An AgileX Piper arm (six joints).
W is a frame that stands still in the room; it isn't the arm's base.
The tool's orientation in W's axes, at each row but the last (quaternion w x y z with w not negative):
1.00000 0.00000 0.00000 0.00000
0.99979 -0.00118 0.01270 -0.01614
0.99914 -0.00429 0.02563 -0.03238
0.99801 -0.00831 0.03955 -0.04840
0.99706 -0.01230 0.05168 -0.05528
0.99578 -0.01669 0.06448 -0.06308
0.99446 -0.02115 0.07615 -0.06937
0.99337 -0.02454 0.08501 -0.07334
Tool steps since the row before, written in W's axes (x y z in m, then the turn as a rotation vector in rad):
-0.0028 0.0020 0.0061 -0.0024 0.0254 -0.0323
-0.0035 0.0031 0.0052 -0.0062 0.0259 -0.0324
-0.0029 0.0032 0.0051 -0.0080 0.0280 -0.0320
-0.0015 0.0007 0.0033 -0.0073 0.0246 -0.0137
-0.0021 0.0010 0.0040 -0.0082 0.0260 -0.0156
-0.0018 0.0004 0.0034 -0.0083 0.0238 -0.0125
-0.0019 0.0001 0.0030 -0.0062 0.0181 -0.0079
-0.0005 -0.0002 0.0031 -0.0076 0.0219 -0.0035
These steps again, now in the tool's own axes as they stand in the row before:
-0.0028 0.0020 0.0061 -0.0024 0.0254 -0.0323
-0.0037 0.0030 0.0051 -0.0062 0.0258 -0.0325
-0.0034 0.0030 0.0050 -0.0082 0.0278 -0.0322
-0.0018 0.0005 0.0032 -0.0086 0.0241 -0.0139
-0.0026 0.0006 0.0038 -0.0094 0.0254 -0.0159
-0.0023 0.0000 0.0031 -0.0096 0.0231 -0.0129
-0.0023 -0.0003 0.0027 -0.0075 0.0175 -0.0082
-0.0010 -0.0005 0.0030 -0.0101 0.0208 -0.0040

